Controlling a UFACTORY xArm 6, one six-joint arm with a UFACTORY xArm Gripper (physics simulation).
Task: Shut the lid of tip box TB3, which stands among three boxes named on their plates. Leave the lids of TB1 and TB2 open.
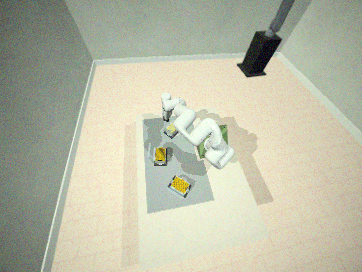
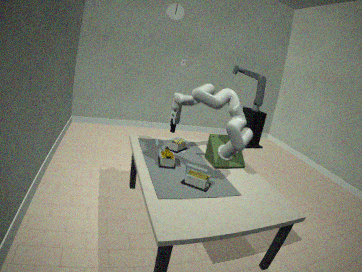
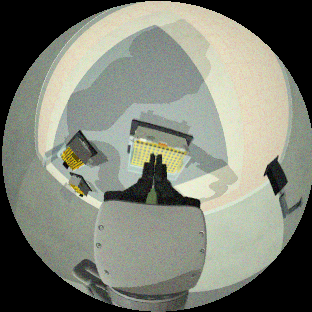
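Seen in the pictures: gripper, between the fingertips: (image 1: 167, 121) (image 2: 172, 132) (image 3: 154, 160); arm's base, origin of its link: (image 2: 225, 152).
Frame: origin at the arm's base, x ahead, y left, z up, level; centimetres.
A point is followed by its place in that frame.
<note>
The box nearest my gripper (image 1: 171, 132) (image 2: 176, 145) (image 3: 154, 160) @(x 31.7, y -30.1, z 3.4 cm) stands at the far end of the mat. Its clear lid looks down over the yellow tips; a small gap cannot be ruled out. The middle box (image 1: 160, 156) @(x 44.0, y -0.2, z -3.1 cm) (image 2: 167, 160) @(x 44.9, y 3.8, z -2.7 cm) (image 3: 77, 151) has its clear lid standing open. The box nearest the front (image 1: 180, 186) (image 2: 197, 179) @(x 37.2, y 31.3, z -2.2 cm) (image 3: 79, 185) @(x 34.0, y 19.5, z -4.1 cm) also has its lid open. The name plates are too small to read, so I cannot tell which is TB3. My gripper (image 1: 166, 119) @(x 31.7, y -30.1, z 3.4 cm) (image 2: 172, 131) @(x 31.7, y -30.1, z 3.4 cm) (image 3: 154, 160) @(x 31.7, y -30.1, z 3.4 cm) is shut and empty, above the far box's lid side.
The boxes stand on a grey mat (image 1: 155, 197) @(x 53.5, y 28.9, z -8.8 cm) (image 2: 175, 191) @(x 49.3, y 32.1, z -8.8 cm) on a pale table (image 1: 230, 225) @(x 5.9, y 60.0, z -9.1 cm) (image 2: 225, 215) @(x 31.4, y 56.6, z -9.1 cm). My arm's green base (image 1: 223, 135) @(x -12.6, y -3.8, z 4.0 cm) (image 2: 214, 156) @(x 9.8, y 1.6, z -2.2 cm) is beside the mat. A black pedestal (image 1: 260, 52) (image 2: 256, 129) (image 3: 276, 175) with another arm stands beyond the table.
</note>
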